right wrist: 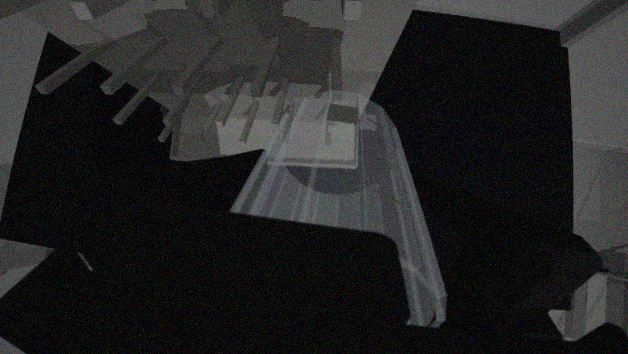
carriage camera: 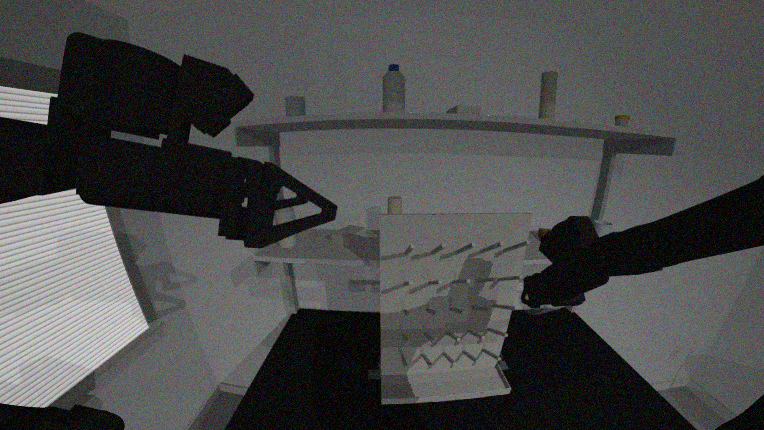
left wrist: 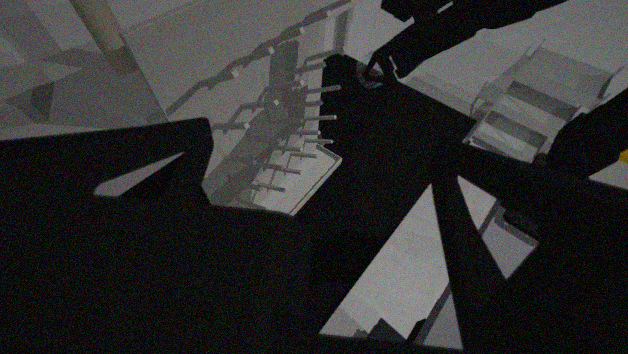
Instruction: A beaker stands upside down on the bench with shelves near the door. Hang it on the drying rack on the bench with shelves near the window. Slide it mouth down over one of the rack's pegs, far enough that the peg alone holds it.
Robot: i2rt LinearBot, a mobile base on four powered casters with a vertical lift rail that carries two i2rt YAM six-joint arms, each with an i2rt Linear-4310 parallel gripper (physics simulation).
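Frame: origin at the left arm's base, x back, y left, z down, level; millimetres.
Seen in the pictures: left gripper, fingertip midpoint: [carriage camera: 320, 204] [left wrist: 321, 141]; right gripper, fingertip midpoint: [right wrist: 333, 169] [carriage camera: 535, 299] [left wrist: 374, 69].
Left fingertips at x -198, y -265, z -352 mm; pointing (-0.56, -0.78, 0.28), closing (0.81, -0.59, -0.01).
Observation:
A point is followed by its place in that frame.
The drying rack [carriage camera: 454, 227] {y -524, x -569, z -200 mm} [left wrist: 175, 50] {y -370, x -558, z -192 mm} is a pale upright board with rows of slanted pegs above a shallow tray, standing on the black bench top. The clear beaker [carriage camera: 542, 309] {y -681, x -340, z -88 mm} [left wrist: 369, 76] [right wrist: 345, 205] {y -699, x -375, z -146 mm} is held right of the rack in the carriage view, apart from the board. The rack's tray and some pegs show through its wall in the right wrist view; which way its mouth faces is hard to tell. My right gripper [carriage camera: 526, 293] {y -698, x -393, z -77 mm} [left wrist: 374, 69] {y -698, x -393, z -77 mm} is shut on the beaker. My left gripper [carriage camera: 332, 210] {y -265, x -198, z -352 mm} [left wrist: 321, 141] {y -265, x -198, z -352 mm} is open and empty, up and left of the rack.
Behind the rack, a high shelf [carriage camera: 427, 123] {y -459, x -736, z -498 mm} holds a blue-capped bottle [carriage camera: 394, 90] {y -351, x -739, z -604 mm}, a tall tan cylinder [carriage camera: 548, 95] {y -882, x -749, z -614 mm} and small containers. A lower shelf [carriage camera: 315, 251] {y -70, x -690, z -60 mm} runs behind the board. Bright window blinds [carriage camera: 58, 288] {y 968, x -436, z 45 mm} are at the left. A pale stepped holder [left wrist: 530, 112] {y -2403, x 48, z 913 mm} shows in the left wrist view.

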